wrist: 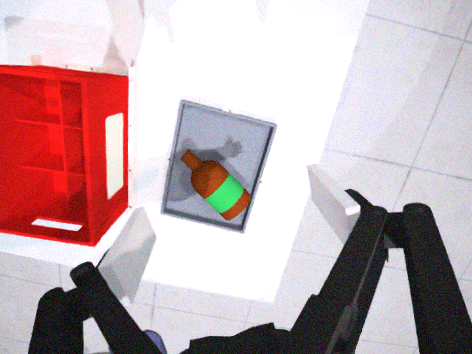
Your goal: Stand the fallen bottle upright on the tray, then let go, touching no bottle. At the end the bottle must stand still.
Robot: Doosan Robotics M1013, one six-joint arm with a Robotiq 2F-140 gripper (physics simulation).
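Frame: origin at the arm's base, x down, y back, z left, level; centimetres.
Where they show: gripper, fingertip midpoint: (228, 203).
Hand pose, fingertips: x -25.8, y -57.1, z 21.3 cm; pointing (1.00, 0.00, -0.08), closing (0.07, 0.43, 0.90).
After its pixels a point has its place.
A brown bottle (220, 189) @(z 20.5, x 3.0, y -68.5 cm) with a green label lies on its side in the grey tray (195, 218) @(z 16.3, x 8.8, y -79.2 cm). Its neck points to the upper left, near the tray's left wall, and its base is at the lower right, near the right wall. My gripper (228, 203) @(z 21.3, x -25.8, y -57.1 cm) is wide open and empty, above the tray, with one pad to the lower left of the tray and the other to its right in the view. The bottle shows between the two pads, farther away and apart from them.
A red crate (98, 160) @(z 0.3, x -3.9, y -64.8 cm) with inner dividers stands to the left of the tray. Both are on a white table (300, 75) @(z 31.1, x 10.7, y -45.3 cm), whose right and lower edges show above a tiled floor (400, 100). A small part of a blue thing (154, 340) shows at the bottom, behind the left finger.
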